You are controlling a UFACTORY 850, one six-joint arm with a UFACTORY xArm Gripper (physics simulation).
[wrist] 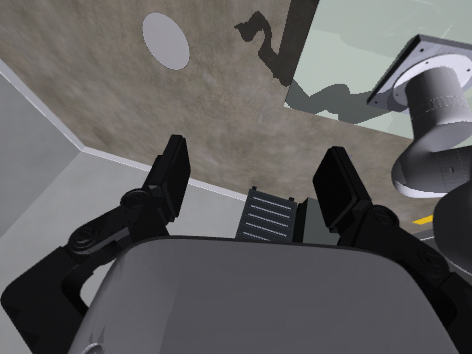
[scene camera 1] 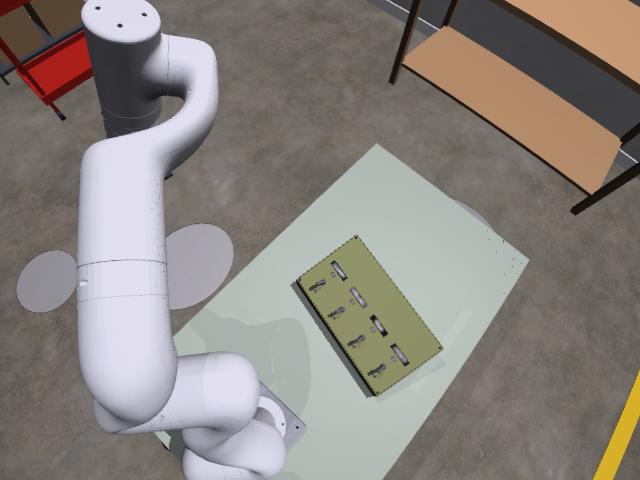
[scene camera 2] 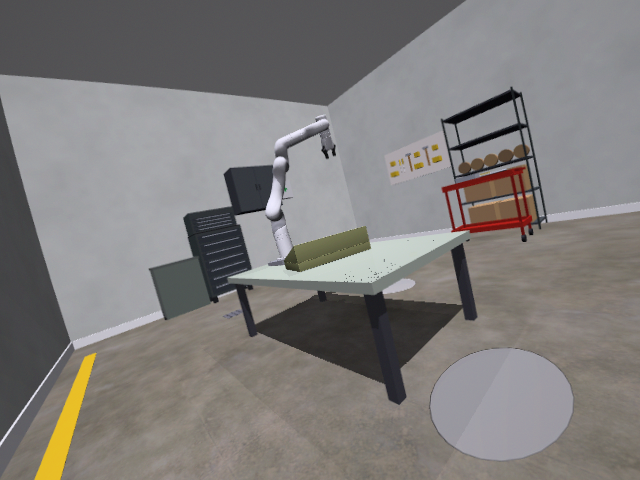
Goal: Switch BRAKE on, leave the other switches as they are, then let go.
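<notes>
An olive-green switch panel point(scene camera 1: 398, 304) point(scene camera 2: 330, 248) lies on the pale green table. In scene camera 1 it carries a row of dark toggle switches: one toggle point(scene camera 1: 317, 285) at the upper left end, a second toggle point(scene camera 1: 337, 312), a third toggle point(scene camera 1: 356, 341) and one toggle point(scene camera 1: 377, 370) at the lower end. A label plate sits beside each; the lettering is too small to read, so I cannot tell which is BRAKE. My gripper point(scene camera 2: 329, 154) point(wrist: 254, 158) is open and empty, high up and well away from the panel. The panel does not show in the wrist view.
The pale green table point(scene camera 1: 377, 180) point(scene camera 2: 413, 253) point(wrist: 365, 30) bears the panel and the arm's base plate point(scene camera 1: 297, 427) point(wrist: 385, 95). A wooden shelf unit point(scene camera 1: 516, 111) stands beyond it. A red cart point(scene camera 1: 56, 72) point(scene camera 2: 485, 178) and a dark drawer cabinet point(scene camera 2: 224, 253) point(wrist: 267, 217) stand on the floor.
</notes>
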